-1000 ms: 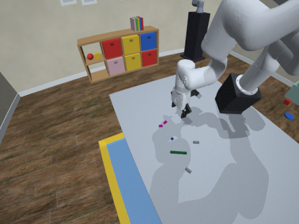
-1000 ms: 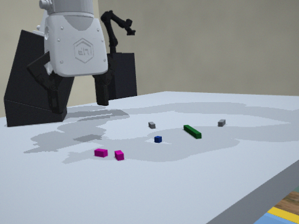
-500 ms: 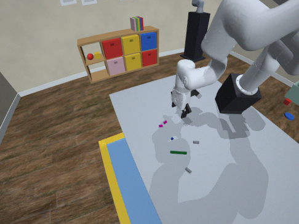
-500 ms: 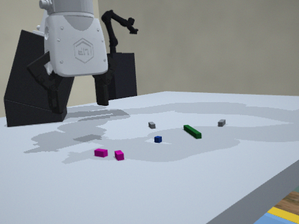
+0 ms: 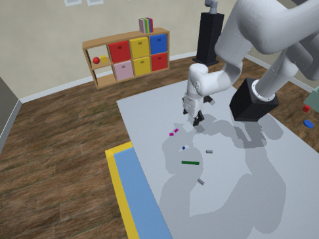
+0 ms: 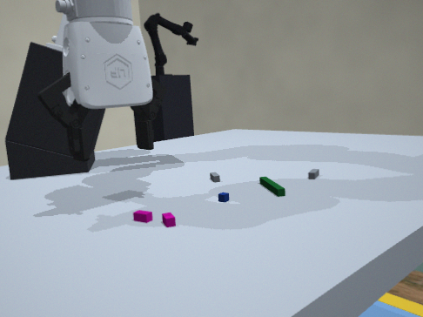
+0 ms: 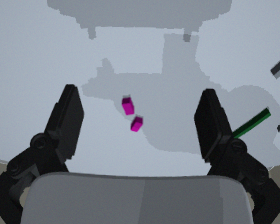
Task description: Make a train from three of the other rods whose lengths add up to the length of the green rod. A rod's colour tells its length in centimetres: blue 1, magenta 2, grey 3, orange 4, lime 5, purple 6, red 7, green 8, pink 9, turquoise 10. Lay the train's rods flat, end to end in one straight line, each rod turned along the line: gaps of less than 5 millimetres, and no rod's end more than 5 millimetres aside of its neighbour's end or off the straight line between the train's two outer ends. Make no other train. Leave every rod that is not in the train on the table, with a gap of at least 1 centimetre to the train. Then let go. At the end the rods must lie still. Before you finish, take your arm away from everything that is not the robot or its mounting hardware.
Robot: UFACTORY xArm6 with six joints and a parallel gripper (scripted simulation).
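Right now my hand is 11 cm short of the blue rod, 8 cm to the right of it and 7 cm above it. Also, from my hand: green rod 16 cm to the left, 13 cm ahead, 7 cm below.
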